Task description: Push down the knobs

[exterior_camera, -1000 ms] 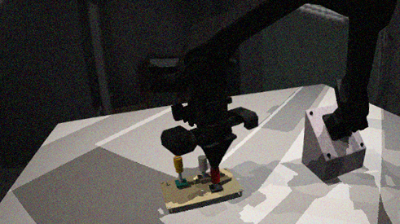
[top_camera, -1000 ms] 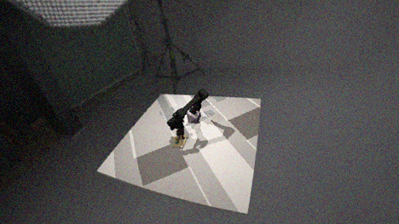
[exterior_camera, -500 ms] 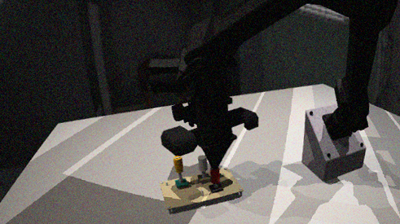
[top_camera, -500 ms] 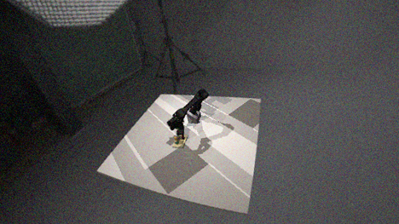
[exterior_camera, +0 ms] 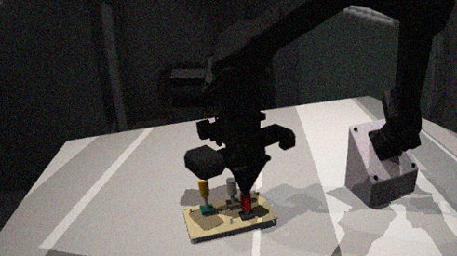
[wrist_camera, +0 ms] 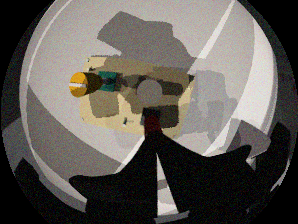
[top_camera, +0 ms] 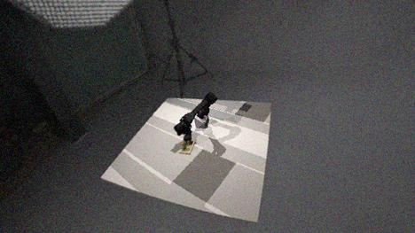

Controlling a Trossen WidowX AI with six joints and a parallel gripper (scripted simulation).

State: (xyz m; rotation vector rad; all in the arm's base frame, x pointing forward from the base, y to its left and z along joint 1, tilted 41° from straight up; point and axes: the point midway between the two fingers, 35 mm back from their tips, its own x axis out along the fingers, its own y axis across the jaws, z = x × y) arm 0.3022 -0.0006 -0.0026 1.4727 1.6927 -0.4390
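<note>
Now: gripper tip 1 cm above the red knob. The rest, counted from my gripper tip: yellow knob: 7 cm ahead, 3 cm to the right, 1 cm above.
</note>
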